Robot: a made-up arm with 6 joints.
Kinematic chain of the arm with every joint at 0, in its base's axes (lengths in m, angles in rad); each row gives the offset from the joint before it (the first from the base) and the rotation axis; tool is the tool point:
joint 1: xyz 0 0 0.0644 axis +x
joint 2: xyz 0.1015 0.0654 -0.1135 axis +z
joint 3: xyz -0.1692 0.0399 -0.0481 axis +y
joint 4: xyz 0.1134 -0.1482 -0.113 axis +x
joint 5: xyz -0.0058 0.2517 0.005 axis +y
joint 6: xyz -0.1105 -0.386 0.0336 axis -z
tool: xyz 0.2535 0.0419 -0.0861
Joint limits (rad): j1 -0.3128..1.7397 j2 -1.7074..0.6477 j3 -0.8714..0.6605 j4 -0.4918..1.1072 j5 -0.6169..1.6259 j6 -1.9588..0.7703
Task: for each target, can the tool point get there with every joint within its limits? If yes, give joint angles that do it. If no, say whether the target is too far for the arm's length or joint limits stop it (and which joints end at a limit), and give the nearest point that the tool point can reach.
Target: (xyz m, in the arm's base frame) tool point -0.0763 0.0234 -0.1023
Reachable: yes | joints 0.4329 0.2424 -0.2350 0.9590 0.6057 -1.4864
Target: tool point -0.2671 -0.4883 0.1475
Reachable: no: joint limits stop it (at a limit: joint 1, joint 3, joint 4, joint 6) | nearest point -0.1235 -0.2942 0.0441 | short by 0.263 m
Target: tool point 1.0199 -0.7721 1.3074
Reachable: no: too far | nearest point 0.2908 -0.2275 0.1529 | short by 1.470 m
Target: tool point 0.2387 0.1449 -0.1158
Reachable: yes | joints 0.8619 0.2712 -0.5948 -0.1271 0.4870 -0.2963
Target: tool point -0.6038 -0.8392 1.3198
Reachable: no: too far | nearest point -0.1029 -0.0218 0.3782 | short by 1.344 m
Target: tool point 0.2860 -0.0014 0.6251
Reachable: no: joint limits stop it (at a limit: joint 1, joint 2, joint 3, joint 6) | nearest point 0.1626 0.1203 0.5013 | short by 0.213 m
